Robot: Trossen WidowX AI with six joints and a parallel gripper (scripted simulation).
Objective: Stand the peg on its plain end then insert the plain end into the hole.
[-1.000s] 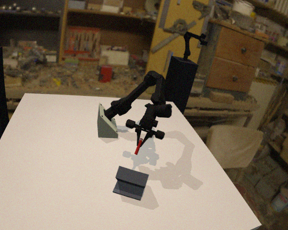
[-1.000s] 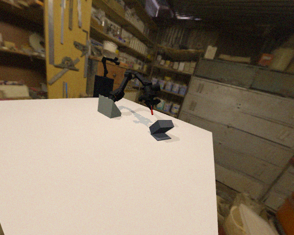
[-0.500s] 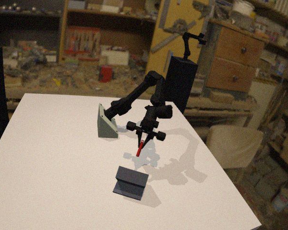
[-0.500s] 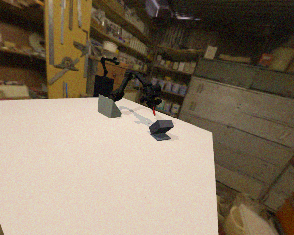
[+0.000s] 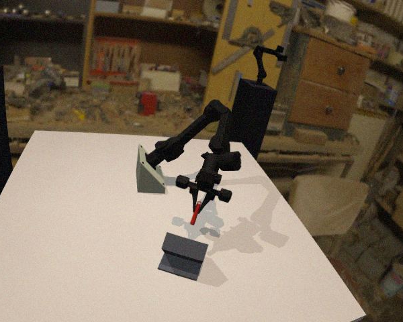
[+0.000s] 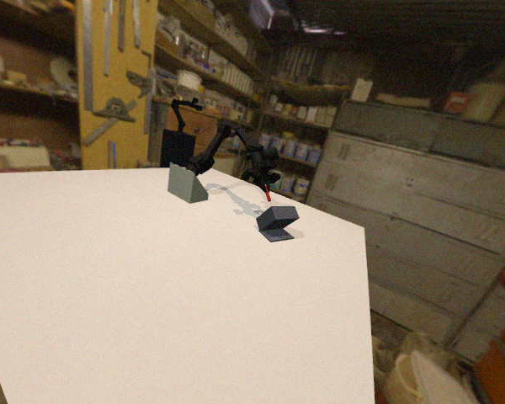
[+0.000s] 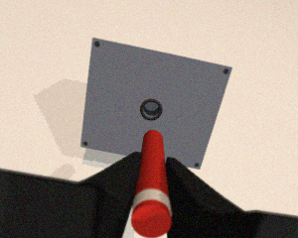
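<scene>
My gripper tip is 9 cm short of the sloped panel, 7 cm above it and 4 cm to the left of it. Round my gripper tip: red peg 1 cm to the left, 1 cm behind, 1 cm above.
</scene>
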